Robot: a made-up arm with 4 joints.
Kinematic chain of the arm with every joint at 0, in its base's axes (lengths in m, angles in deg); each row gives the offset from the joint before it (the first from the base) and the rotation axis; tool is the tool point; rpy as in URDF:
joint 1: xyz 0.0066 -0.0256 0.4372 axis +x
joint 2: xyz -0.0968 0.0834 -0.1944 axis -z
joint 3: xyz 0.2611 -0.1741 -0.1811 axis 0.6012 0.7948 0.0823
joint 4: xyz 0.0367 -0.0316 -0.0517 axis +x
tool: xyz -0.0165 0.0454 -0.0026 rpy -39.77 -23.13 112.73
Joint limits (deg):
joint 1: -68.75..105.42
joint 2: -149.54..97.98
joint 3: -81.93..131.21
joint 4: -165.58..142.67
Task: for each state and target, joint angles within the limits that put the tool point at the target. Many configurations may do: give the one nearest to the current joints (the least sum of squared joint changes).
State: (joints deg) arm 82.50 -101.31 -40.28 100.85
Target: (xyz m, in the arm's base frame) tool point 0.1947 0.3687 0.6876
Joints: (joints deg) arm 83.18 -75.09 -29.43 112.56
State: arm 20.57 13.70 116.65 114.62
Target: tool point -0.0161 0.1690 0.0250
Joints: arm 49.78 36.01 119.78 119.82
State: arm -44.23 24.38 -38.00 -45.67
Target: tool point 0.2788 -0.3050 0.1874
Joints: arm -32.89 -10.10 -81.93 -73.14
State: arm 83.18 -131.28 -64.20 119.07
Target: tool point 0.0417 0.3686 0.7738
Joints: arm 80.93 -106.69 -70.28 120.42
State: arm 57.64 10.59 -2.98 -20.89
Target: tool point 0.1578 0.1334 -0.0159
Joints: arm 38.44 12.31 -11.03 -39.62
